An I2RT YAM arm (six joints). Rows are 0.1 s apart.
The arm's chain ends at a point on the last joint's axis. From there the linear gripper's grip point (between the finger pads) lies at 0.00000 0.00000 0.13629 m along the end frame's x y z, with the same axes.
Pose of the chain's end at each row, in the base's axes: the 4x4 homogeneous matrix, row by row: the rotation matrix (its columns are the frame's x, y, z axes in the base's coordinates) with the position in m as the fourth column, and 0 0 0 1 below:
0.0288 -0.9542 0.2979 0.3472; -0.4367 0.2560 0.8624 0.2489; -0.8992 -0.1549 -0.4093 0.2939; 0 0 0 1
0.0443 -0.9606 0.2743 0.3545; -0.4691 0.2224 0.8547 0.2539; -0.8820 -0.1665 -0.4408 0.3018; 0 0 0 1
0.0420 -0.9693 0.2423 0.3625; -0.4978 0.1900 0.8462 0.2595; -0.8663 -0.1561 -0.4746 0.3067; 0 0 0 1
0.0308 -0.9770 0.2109 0.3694; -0.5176 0.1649 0.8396 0.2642; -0.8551 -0.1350 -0.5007 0.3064; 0 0 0 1
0.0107 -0.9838 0.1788 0.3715; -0.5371 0.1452 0.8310 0.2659; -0.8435 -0.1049 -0.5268 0.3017; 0 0 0 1
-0.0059 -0.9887 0.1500 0.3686; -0.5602 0.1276 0.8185 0.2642; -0.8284 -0.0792 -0.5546 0.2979; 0 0 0 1
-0.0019 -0.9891 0.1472 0.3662; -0.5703 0.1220 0.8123 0.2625; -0.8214 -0.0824 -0.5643 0.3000; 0 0 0 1
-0.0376 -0.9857 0.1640 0.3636; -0.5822 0.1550 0.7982 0.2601; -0.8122 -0.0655 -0.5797 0.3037; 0 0 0 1
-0.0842 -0.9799 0.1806 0.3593; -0.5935 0.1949 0.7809 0.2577; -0.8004 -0.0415 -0.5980 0.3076; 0 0 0 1
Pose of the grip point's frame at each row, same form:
0.0288 -0.9542 0.2979 0.3878; -0.4367 0.2560 0.8624 0.3664; -0.8992 -0.1549 -0.4093 0.2381; 0 0 0 1
0.0443 -0.9606 0.2743 0.3919; -0.4691 0.2224 0.8547 0.3704; -0.8820 -0.1665 -0.4408 0.2417; 0 0 0 1
0.0420 -0.9693 0.2423 0.3955; -0.4978 0.1900 0.8462 0.3748; -0.8663 -0.1561 -0.4746 0.2420; 0 0 0 1
0.0308 -0.9770 0.2109 0.3981; -0.5176 0.1649 0.8396 0.3786; -0.8551 -0.1350 -0.5007 0.2382; 0 0 0 1
0.0107 -0.9838 0.1788 0.3959; -0.5371 0.1452 0.8310 0.3792; -0.8435 -0.1049 -0.5268 0.2299; 0 0 0 1
-0.0059 -0.9887 0.1500 0.3890; -0.5602 0.1276 0.8185 0.3758; -0.8284 -0.0792 -0.5546 0.2223; 0 0 0 1
-0.0019 -0.9891 0.1472 0.3863; -0.5703 0.1220 0.8123 0.3732; -0.8214 -0.0824 -0.5643 0.2231; 0 0 0 1
-0.0376 -0.9857 0.1640 0.3860; -0.5822 0.1550 0.7982 0.3689; -0.8122 -0.0655 -0.5797 0.2247; 0 0 0 1
-0.0842 -0.9799 0.1806 0.3839; -0.5935 0.1949 0.7809 0.3641; -0.8004 -0.0415 -0.5980 0.2261; 0 0 0 1

